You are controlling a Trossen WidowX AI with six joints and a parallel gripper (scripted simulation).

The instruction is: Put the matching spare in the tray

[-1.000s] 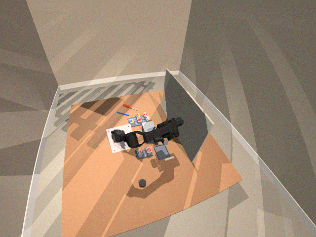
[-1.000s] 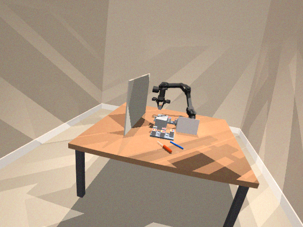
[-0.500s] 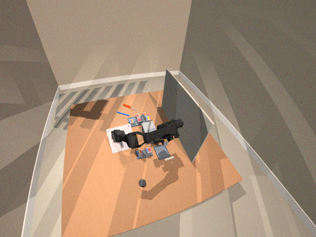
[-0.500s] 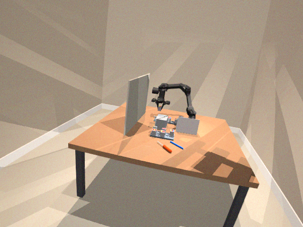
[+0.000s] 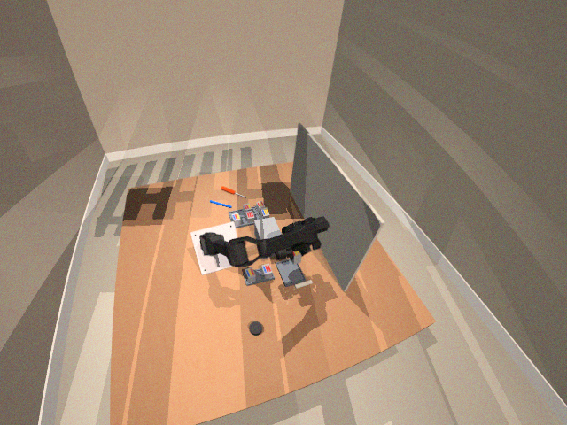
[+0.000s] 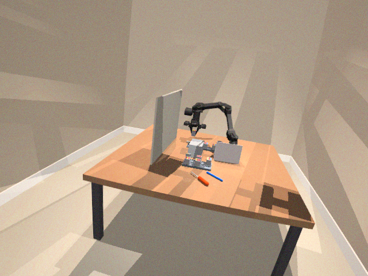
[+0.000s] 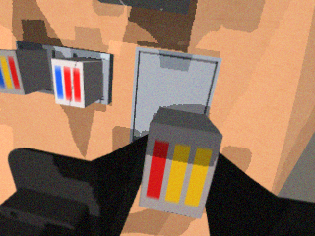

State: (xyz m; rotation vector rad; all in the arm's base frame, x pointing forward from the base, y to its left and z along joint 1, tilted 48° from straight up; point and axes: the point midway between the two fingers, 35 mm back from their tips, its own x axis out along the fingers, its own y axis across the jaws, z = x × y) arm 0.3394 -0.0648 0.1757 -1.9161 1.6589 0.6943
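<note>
Right now the dark tray is 10 mm behind my gripper tip and 100 mm below it. Round my gripper tip: tall grey panel: 180 mm ahead, 180 mm to the left, 120 mm above; then grey mounted unit: 60 mm behind, 190 mm to the left, 50 mm below; then small white stick: 30 mm ahead, 80 mm to the right, 100 mm below.
</note>
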